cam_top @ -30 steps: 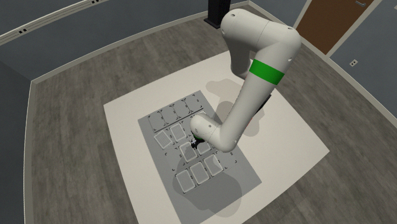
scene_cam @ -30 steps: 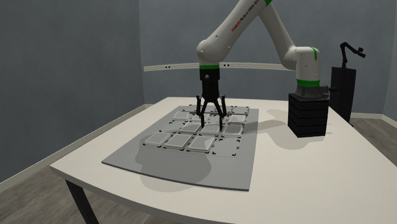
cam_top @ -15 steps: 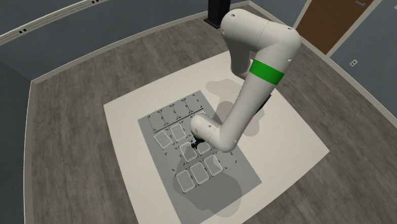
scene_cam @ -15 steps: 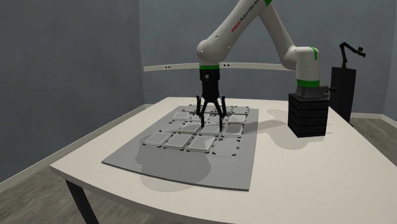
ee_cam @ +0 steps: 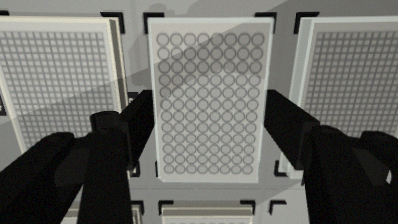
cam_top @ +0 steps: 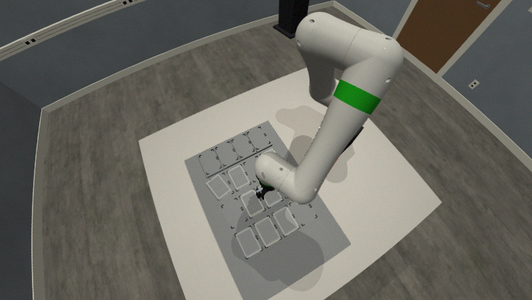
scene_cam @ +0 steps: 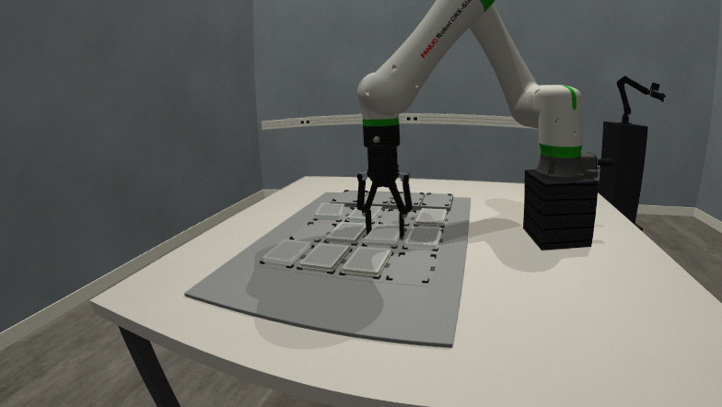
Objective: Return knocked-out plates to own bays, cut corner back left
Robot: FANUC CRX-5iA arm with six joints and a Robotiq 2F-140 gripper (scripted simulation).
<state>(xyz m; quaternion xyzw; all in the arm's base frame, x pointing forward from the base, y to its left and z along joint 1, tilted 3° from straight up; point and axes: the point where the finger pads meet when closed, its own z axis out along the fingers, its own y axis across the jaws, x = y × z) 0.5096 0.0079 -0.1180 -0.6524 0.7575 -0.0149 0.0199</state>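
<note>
My hand is 20 mm above the plate. Also, from my hand: label 43: 140 mm ahead, 190 mm to the right, 30 mm below.
</note>
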